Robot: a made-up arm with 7 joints.
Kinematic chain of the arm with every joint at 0, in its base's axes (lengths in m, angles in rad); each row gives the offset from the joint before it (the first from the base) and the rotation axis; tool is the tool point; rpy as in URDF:
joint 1: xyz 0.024 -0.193 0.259 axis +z
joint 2: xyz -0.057 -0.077 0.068 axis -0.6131 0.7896 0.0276
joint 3: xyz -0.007 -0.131 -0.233 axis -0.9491 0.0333 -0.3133
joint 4: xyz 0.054 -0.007 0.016 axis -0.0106 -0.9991 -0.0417
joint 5: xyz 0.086 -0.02 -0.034 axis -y
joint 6: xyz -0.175 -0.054 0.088 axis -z
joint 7: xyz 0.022 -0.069 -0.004 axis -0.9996 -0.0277 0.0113
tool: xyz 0.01 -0.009 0.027 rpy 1.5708 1.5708 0
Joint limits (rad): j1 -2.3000..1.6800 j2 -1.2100..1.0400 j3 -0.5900..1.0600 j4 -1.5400..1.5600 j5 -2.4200..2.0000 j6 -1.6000..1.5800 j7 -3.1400..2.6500
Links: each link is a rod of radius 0.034 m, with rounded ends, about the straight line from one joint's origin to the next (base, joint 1, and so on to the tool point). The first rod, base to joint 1, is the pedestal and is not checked.
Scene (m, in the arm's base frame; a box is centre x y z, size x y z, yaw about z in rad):
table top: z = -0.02
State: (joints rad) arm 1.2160 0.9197 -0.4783 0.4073 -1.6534 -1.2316 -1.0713
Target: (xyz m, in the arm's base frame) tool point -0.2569 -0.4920 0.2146
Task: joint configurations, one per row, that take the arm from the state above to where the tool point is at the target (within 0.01 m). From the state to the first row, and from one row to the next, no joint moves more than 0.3 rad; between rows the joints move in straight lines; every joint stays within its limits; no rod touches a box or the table.
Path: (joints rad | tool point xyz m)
1: 0.9252 0.9369 -0.4943 0.3888 -1.6269 -1.2151 -1.0903 | 0.3646 -0.3864 0.2085
2: 0.6344 0.9541 -0.5102 0.3703 -1.6004 -1.1985 -1.1093 | 0.2939 -0.4811 0.2092
3: 0.3435 0.9713 -0.5262 0.3517 -1.5739 -1.1820 -1.1282 | 0.1975 -0.5511 0.2100
4: 0.0527 0.9884 -0.5421 0.3332 -1.5474 -1.1654 -1.1472 | 0.0839 -0.5895 0.2109
5: -0.2381 1.0056 -0.5581 0.3147 -1.5209 -1.1489 -1.1662 | -0.0370 -0.5924 0.2120
6: -0.5289 1.0228 -0.5740 0.2962 -1.4944 -1.1324 -1.1852 | -0.1542 -0.5591 0.2133
7: -0.8198 1.0400 -0.5900 0.2776 -1.4679 -1.1158 -1.2041 | -0.2569 -0.4920 0.2146

